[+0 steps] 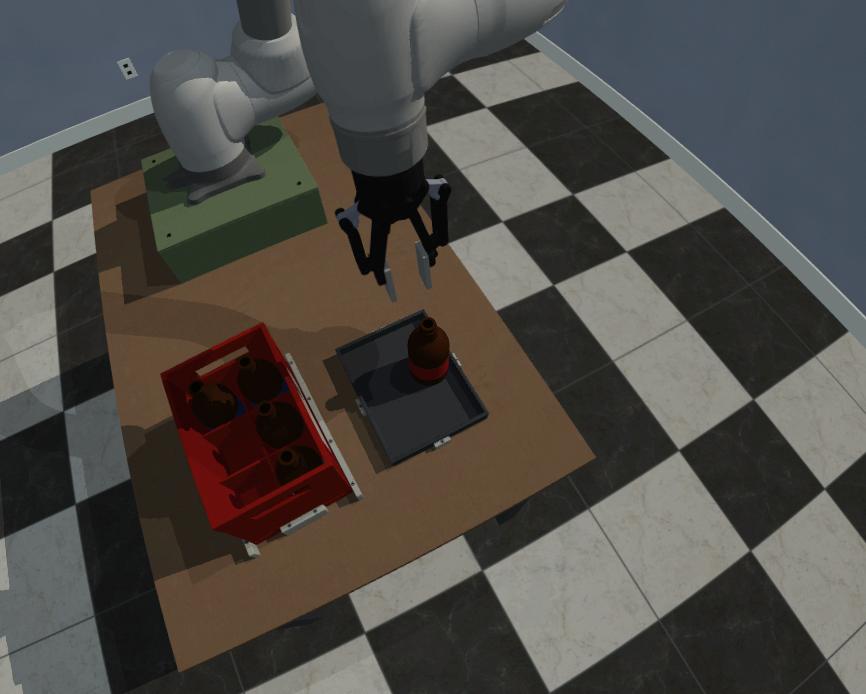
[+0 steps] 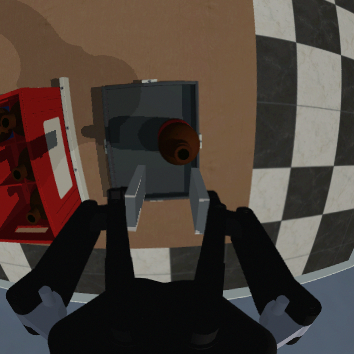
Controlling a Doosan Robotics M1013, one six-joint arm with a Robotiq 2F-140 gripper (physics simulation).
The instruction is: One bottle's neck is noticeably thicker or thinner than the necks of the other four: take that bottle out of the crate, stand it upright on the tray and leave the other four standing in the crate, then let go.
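Places are measured from the arm's base along level axes (x left, y ahead, z down), in metres.
Where they show: gripper, fingertip midpoint: (image 1: 408, 287) (image 2: 167, 180); arm's base at its link origin: (image 1: 221, 169).
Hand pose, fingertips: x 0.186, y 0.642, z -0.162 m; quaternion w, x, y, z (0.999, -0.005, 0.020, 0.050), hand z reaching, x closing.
Note:
Each offset is from my fingertips to the centre of the thing. "spot": to the spot under its first point. Level surfaces: height alone.
A brown bottle with a red label {dx +0.024, dy +0.005, dz +0.187 m} (image 1: 429, 352) (image 2: 178, 142) stands upright on the dark grey tray {dx -0.026, dy +0.019, dz +0.258 m} (image 1: 426, 444) (image 2: 150, 85), near the tray's side wall away from the crate. My gripper (image 1: 409, 283) (image 2: 167, 180) is open and empty, above the bottle and apart from it. The red crate {dx -0.301, dy +0.018, dz +0.183 m} (image 1: 189, 448) (image 2: 42, 107) holds several brown bottles: one at the back left (image 1: 213, 404), one at the back right (image 1: 260, 381), one in the middle right (image 1: 279, 426) and one at the front right (image 1: 297, 466). Their lower parts are partly hidden by crate walls.
The crate and tray stand side by side on the brown table {dz +0.271 m} (image 1: 448, 498) (image 2: 225, 100). White strips {spot: dx -0.198, dy +0.031, dz +0.241 m} (image 1: 325, 426) (image 2: 74, 135) run along the crate's side facing the tray. The arm's green base block (image 1: 245, 238) stands at the back left of the table.

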